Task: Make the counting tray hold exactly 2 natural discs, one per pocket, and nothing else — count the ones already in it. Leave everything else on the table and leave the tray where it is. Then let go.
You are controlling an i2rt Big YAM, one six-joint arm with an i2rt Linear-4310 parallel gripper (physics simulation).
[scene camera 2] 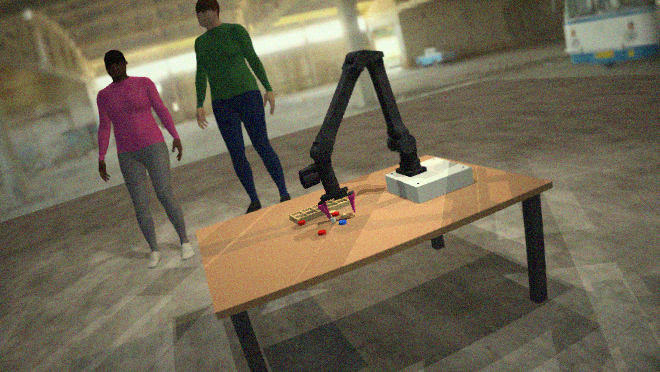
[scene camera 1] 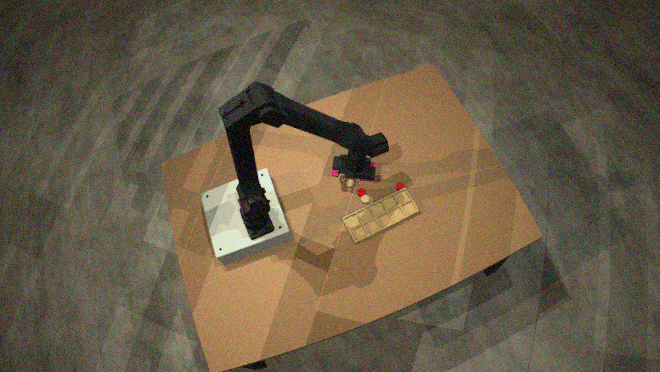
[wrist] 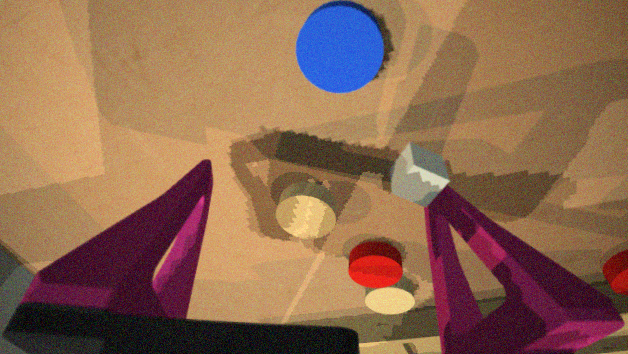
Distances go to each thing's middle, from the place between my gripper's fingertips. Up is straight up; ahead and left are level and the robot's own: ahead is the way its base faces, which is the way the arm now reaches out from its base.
Labels:
Right now my hand is 40 mm short of the cube (wrist: pixel 418 175) and 10 mm to the left of it. From my hand the other things lie so: blue disc (wrist: pixel 337 53): 50 mm to the left, 30 mm ahead; counting tray (scene camera 1: pixel 366 222): 180 mm to the right, 20 mm ahead.

